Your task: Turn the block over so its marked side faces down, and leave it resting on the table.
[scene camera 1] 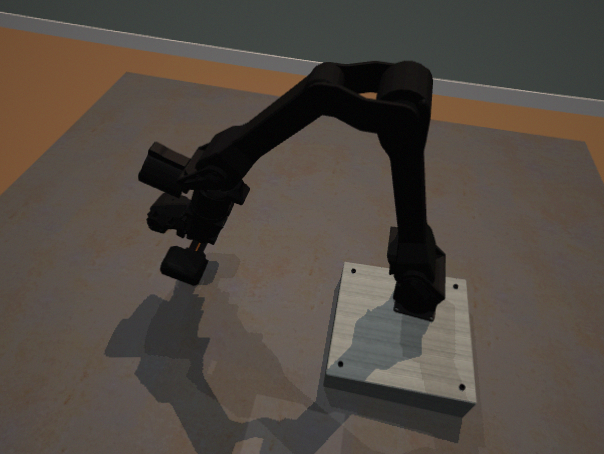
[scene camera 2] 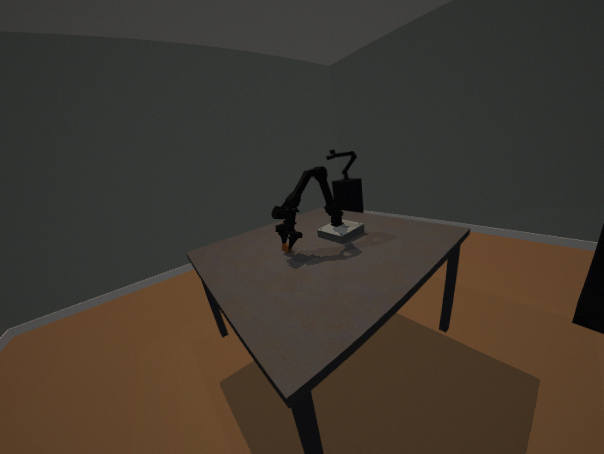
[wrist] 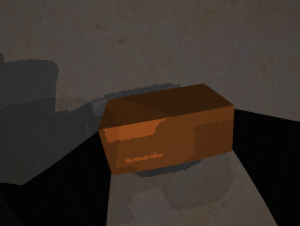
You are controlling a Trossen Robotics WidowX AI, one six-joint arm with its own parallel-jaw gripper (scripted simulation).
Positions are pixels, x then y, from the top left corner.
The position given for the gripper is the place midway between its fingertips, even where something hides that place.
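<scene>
Orange block (wrist: 146, 131): held by the gripper (scene camera 1: 192, 258).
</scene>
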